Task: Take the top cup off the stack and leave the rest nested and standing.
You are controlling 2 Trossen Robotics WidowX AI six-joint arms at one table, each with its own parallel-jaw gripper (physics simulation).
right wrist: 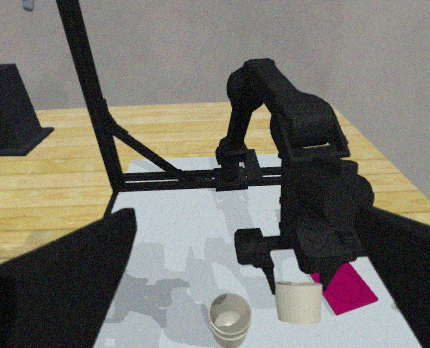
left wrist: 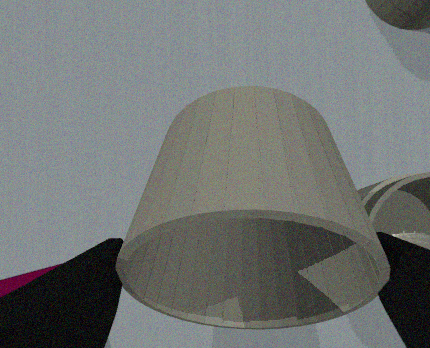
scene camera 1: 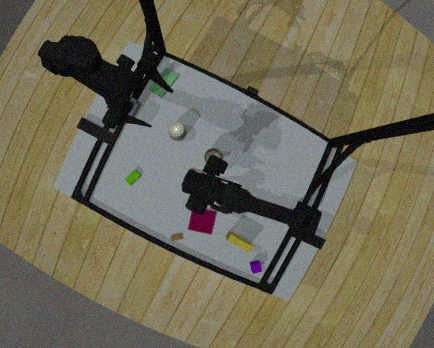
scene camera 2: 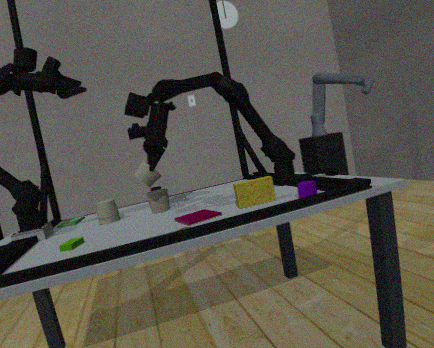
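Seen in the pictures: left gripper, between the fingertips: (right wrist: 297, 291) (left wrist: 245, 249) (scene camera 2: 150, 171); right gripper, between the fingertips: (right wrist: 245, 217) (scene camera 1: 162, 109) (scene camera 2: 84, 86); left arm's base, origin of its link: (right wrist: 230, 175) (scene camera 2: 285, 176); right arm's base, origin of its link: (scene camera 1: 124, 106) (scene camera 2: 31, 228).
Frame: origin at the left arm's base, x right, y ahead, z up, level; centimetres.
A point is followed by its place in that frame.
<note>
My left gripper (scene camera 2: 153, 166) {x -3.9, y 48.7, z 12.6 cm} (scene camera 1: 201, 189) (right wrist: 297, 291) {x -3.9, y 48.7, z 12.6 cm} is shut on a beige cup (scene camera 2: 147, 175) {x -7.0, y 50.2, z 11.6 cm} (left wrist: 248, 193) {x -4.0, y 50.5, z 16.0 cm} (right wrist: 298, 302) {x -2.8, y 51.6, z 14.6 cm} and holds it tilted in the air, mouth towards the wrist camera. The stack of nested cups (scene camera 2: 158, 200) (scene camera 1: 213, 153) {x 8.0, y 47.5, z 0.1 cm} (right wrist: 229, 319) {x 6.2, y 45.8, z 0.0 cm} stands upright on the table just beside and below the held cup; its rims also show at the right edge of the left wrist view (left wrist: 377, 204) {x 3.4, y 49.3, z 5.0 cm}. Another beige cup (scene camera 1: 177, 130) {x 10.0, y 63.9, z 5.1 cm} (scene camera 2: 108, 211) {x 6.9, y 64.1, z 1.8 cm} stands apart to the left. My right gripper (scene camera 1: 161, 108) {x 8.2, y 63.3, z 44.0 cm} (scene camera 2: 64, 84) is open and empty, high at the table's left end.
A magenta flat pad (scene camera 1: 202, 221) {x -19.2, y 40.2, z -1.4 cm} (scene camera 2: 198, 216) {x -20.6, y 40.6, z -1.3 cm} (right wrist: 346, 288) {x -19.2, y 41.3, z -1.3 cm} lies near the held cup. A yellow sponge (scene camera 1: 240, 242) {x -20.0, y 23.5, z 4.9 cm} (scene camera 2: 254, 191) {x -22.0, y 23.7, z 1.8 cm}, a purple cube (scene camera 1: 256, 266) {x -28.0, y 11.5, z 1.8 cm} (scene camera 2: 307, 188) {x -30.6, y 12.0, z 0.5 cm}, a small brown block (scene camera 1: 177, 236) {x -29.4, y 47.2, z -1.4 cm}, a green block (scene camera 1: 133, 177) {x -14.2, y 73.6, z -0.7 cm} (scene camera 2: 71, 244) {x -17.4, y 73.6, z -0.8 cm} and a green pad (scene camera 1: 164, 82) lie around.
</note>
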